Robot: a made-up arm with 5 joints.
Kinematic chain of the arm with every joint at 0, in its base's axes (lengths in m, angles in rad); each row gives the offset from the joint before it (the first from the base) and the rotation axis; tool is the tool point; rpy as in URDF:
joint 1: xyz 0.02 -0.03 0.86 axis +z
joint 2: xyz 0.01 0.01 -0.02 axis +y
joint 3: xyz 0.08 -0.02 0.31 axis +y
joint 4: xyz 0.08 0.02 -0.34 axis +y
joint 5: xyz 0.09 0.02 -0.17 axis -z
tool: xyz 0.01 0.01 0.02 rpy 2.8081 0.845 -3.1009
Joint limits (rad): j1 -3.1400..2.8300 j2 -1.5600..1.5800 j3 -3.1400..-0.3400 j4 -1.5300..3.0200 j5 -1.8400..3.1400
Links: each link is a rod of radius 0.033 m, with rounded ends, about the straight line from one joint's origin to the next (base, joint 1, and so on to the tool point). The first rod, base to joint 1, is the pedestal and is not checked.
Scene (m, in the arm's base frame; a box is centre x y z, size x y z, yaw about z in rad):
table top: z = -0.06
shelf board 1: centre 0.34 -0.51 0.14 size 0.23 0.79 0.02 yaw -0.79
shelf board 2: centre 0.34 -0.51 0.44 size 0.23 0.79 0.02 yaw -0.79
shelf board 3: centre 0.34 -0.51 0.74 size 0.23 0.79 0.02 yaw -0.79
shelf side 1: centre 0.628 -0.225 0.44 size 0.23 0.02 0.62 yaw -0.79
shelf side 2: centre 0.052 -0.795 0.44 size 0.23 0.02 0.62 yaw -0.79
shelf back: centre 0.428 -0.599 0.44 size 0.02 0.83 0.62 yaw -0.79
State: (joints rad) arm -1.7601 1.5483 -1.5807 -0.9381 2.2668
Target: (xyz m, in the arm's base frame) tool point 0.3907 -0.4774 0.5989
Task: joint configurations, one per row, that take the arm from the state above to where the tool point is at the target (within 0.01 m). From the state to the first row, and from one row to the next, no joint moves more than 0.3 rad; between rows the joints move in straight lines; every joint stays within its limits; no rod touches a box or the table.
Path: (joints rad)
1: -1.8790 1.5642 -1.6089 -1.2341 2.2733
2: -1.9979 1.5800 -1.6371 -1.5300 2.2798
3: -1.7002 1.4220 -1.4020 -1.5300 2.1636
4: -1.4026 1.2641 -1.1668 -1.5300 2.0474
5: -1.1050 1.1061 -0.9316 -1.5300 1.9312
6: -1.0056 1.1741 -1.1033 -1.4701 2.0885
7: -0.9063 1.2421 -1.2750 -1.4103 2.2458

